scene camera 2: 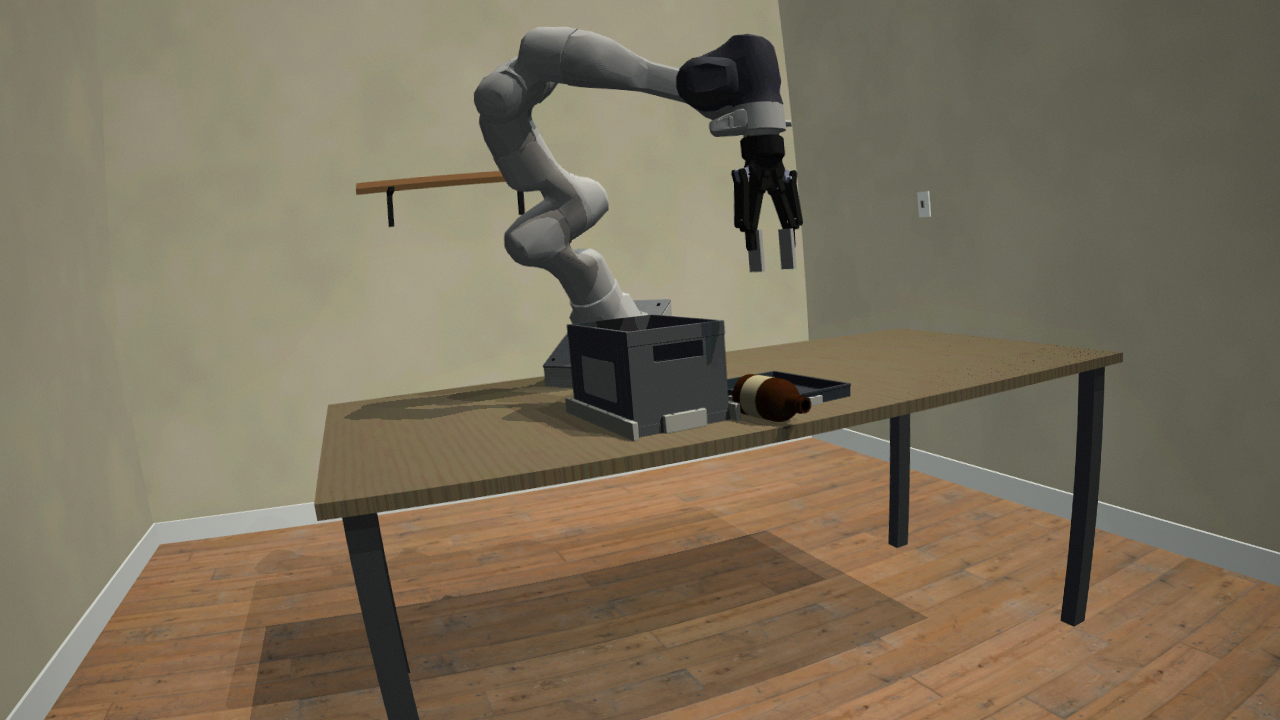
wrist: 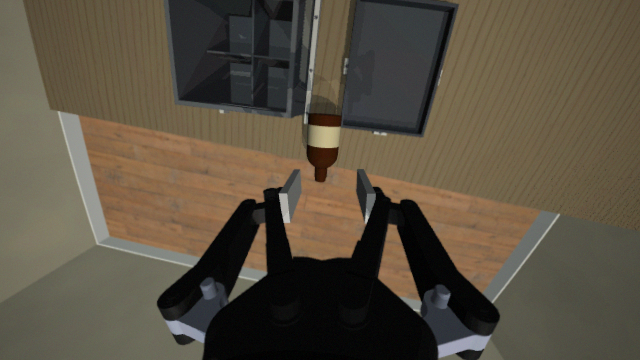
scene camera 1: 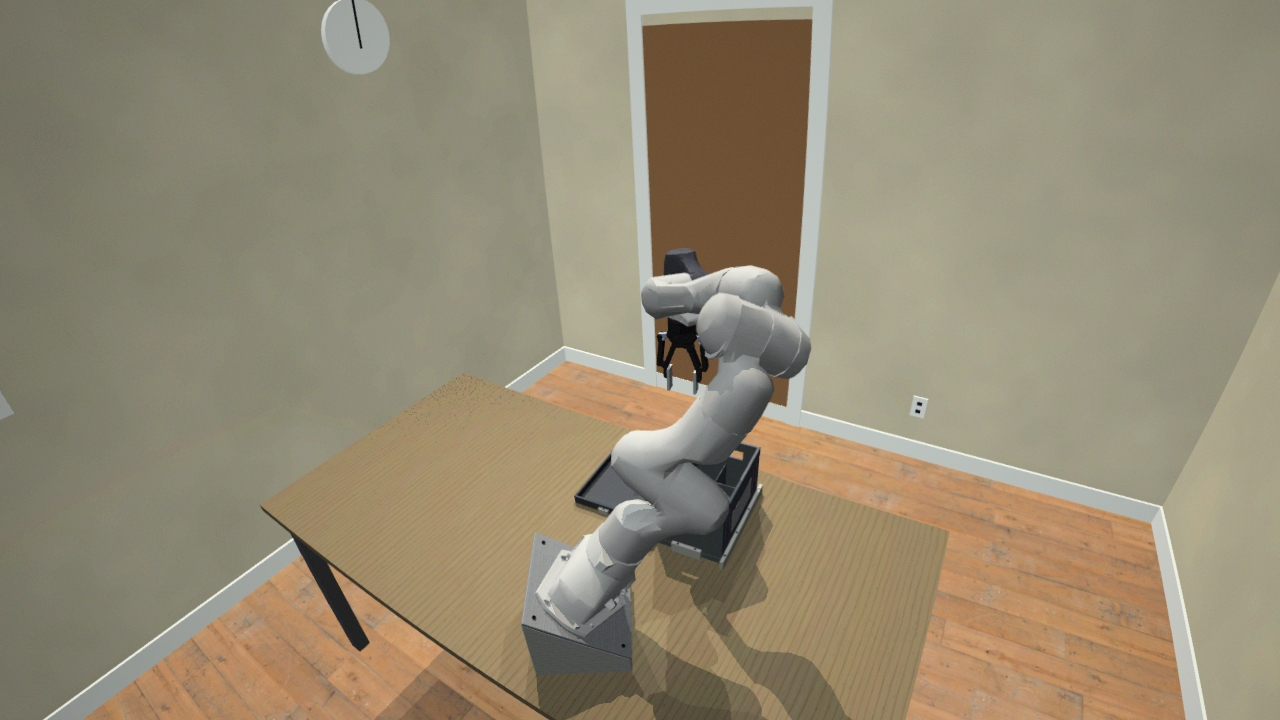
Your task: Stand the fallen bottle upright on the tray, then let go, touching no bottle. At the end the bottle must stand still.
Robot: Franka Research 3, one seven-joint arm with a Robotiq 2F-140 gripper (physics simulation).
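The brown bottle [scene camera 2: 775, 399] [wrist: 323, 136] with a cream label lies on its side on the table, outside the tray [scene camera 1: 608, 490] [scene camera 2: 837, 392] [wrist: 395, 65], in the gap between the tray and the crate. Its neck points to the table edge and, in the wrist view, shows against the floor beyond that edge. Whether it touches the tray or crate is unclear. In scene camera 1 the bottle does not show. My gripper [scene camera 1: 682, 379] [scene camera 2: 771, 250] [wrist: 328, 180] is partly open and empty, fingers pointing down, high above the table and the bottle.
A dark crate [scene camera 1: 744, 505] [scene camera 2: 677, 385] [wrist: 232, 106] with inner dividers stands beside the bottle, on the other side from the tray. A light rail [wrist: 313, 50] runs along the crate's base facing the tray. The table edge is close to the bottle's neck.
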